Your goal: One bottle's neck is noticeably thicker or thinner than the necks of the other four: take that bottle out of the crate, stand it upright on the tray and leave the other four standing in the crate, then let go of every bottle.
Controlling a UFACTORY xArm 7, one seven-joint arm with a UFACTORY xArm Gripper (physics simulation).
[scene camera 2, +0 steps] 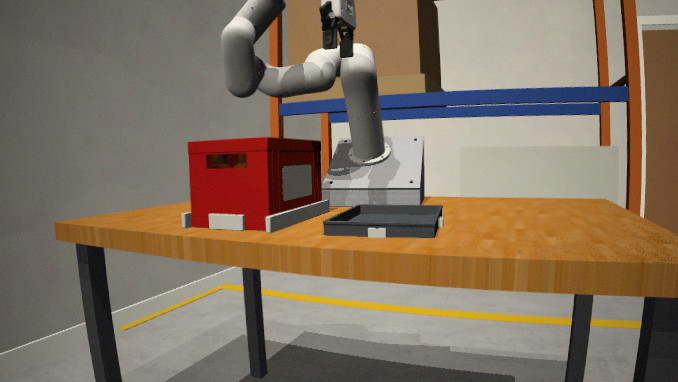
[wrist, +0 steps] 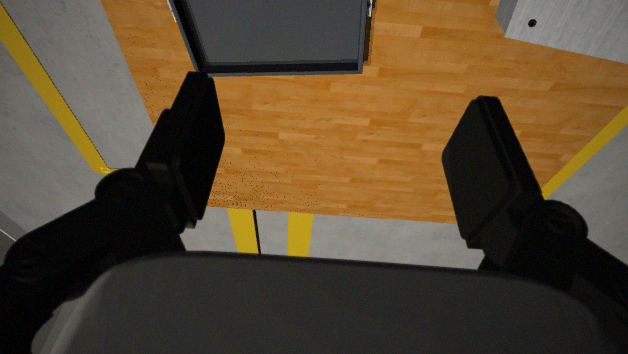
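Seen in the pictures: gripper, fingertip midpoint: (scene camera 2: 338, 53) (wrist: 338, 116); arm's base, link origin: (scene camera 2: 369, 153).
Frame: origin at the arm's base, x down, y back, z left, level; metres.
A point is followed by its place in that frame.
My gripper (scene camera 2: 338, 49) {x -0.224, y -0.343, z 0.055 m} (wrist: 338, 116) {x -0.224, y -0.343, z 0.055 m} is open, with nothing between its fingers. In the scene view it hangs high above the table, between the crate and the tray from side to side. The red crate (scene camera 2: 230, 192) {x 0.070, y -0.550, z -0.091 m} stands upright at the left of the table; its walls hide what stands inside, and no bottle can be made out. Through its hand hole some brown shows. The dark grey tray (scene camera 2: 382, 231) {x 0.131, y -0.544, z 0.213 m} (wrist: 285, 35) {x 0.137, y -0.393, z 0.228 m} lies flat to the right of the crate, with no bottle on the part that shows in the wrist view.
Low white-grey blocks (scene camera 2: 226, 221) {x 0.125, y -0.562, z -0.094 m} and a grey strip (scene camera 2: 297, 216) {x 0.128, y -0.442, z -0.003 m} edge the crate on the wooden table (scene camera 2: 525, 225) {x 0.142, y -0.367, z 0.447 m} (wrist: 340, 145) {x 0.142, y -0.283, z 0.450 m}. Small pale blocks (scene camera 2: 376, 232) {x 0.133, y -0.546, z 0.203 m} touch the tray. The arm's slanted metal base (scene camera 2: 405, 170) {x 0.048, y -0.055, z 0.124 m} (wrist: 575, 30) {x 0.054, y -0.062, z 0.145 m} stands behind the tray, before a shelf rack (scene camera 2: 634, 125).
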